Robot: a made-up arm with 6 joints. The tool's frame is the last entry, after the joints.
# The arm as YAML. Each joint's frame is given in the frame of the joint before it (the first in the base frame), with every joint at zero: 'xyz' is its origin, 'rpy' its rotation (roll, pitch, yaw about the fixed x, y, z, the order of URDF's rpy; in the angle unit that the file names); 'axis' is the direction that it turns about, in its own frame. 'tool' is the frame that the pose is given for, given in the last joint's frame.
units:
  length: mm
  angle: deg
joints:
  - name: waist
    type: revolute
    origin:
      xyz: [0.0, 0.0, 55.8]
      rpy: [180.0, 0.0, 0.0]
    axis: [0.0, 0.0, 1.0]
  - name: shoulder
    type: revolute
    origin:
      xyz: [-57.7, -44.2, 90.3]
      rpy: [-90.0, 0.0, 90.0]
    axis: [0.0, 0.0, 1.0]
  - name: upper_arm
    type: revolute
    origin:
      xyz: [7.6, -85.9, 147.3]
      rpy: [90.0, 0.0, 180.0]
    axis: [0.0, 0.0, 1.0]
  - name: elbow
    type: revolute
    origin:
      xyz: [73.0, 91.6, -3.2]
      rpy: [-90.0, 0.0, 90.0]
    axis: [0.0, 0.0, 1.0]
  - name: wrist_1
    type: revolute
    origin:
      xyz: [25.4, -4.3, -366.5]
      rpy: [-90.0, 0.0, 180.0]
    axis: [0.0, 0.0, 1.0]
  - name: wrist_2
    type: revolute
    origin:
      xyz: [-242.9, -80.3, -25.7]
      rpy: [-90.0, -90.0, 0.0]
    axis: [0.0, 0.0, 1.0]
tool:
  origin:
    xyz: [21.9, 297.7, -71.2]
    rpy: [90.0, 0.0, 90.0]
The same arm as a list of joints. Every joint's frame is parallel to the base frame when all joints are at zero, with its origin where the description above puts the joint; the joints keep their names.
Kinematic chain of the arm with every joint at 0, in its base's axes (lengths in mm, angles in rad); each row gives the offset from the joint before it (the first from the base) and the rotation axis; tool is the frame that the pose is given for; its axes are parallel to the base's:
waist: xyz 0.0 0.0 55.8 axis -z
shoulder: xyz -57.7 44.2 -90.3 axis -x
upper_arm: xyz -147.3 -7.6 -85.9 axis +z
elbow: xyz -91.6 73.0 -3.2 axis -y
wrist_1: xyz -25.4 366.5 4.3 axis +z
wrist_2: xyz -242.9 -80.3 -25.7 axis +y
tool: xyz 297.7 -71.2 21.9

